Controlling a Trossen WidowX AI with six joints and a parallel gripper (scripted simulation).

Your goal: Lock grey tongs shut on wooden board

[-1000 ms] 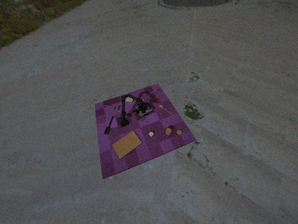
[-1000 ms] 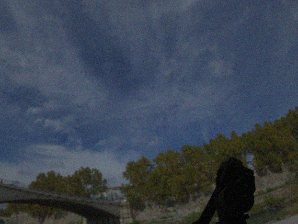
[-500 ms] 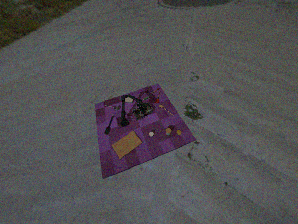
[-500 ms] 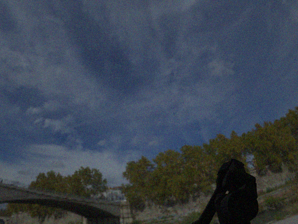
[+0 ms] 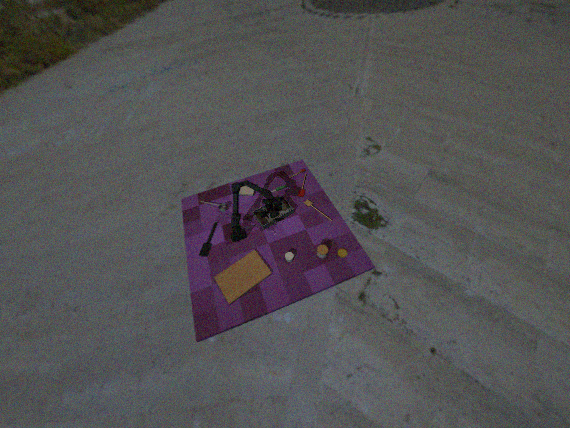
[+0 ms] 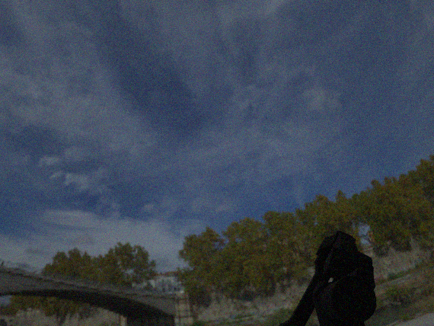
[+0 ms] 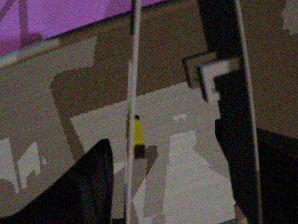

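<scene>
Now: gripper tip 10 mm short of the yellow piece, 30 mm to the left of it and 40 mm below it. From my gripper tip the other things lie so: roasting tin: 30 mm ahead, 40 mm to the left; then jar: 230 mm ahead, 470 mm to the right; then red-headed tool: 380 mm ahead, 210 mm to the left, 20 mm below.
</scene>
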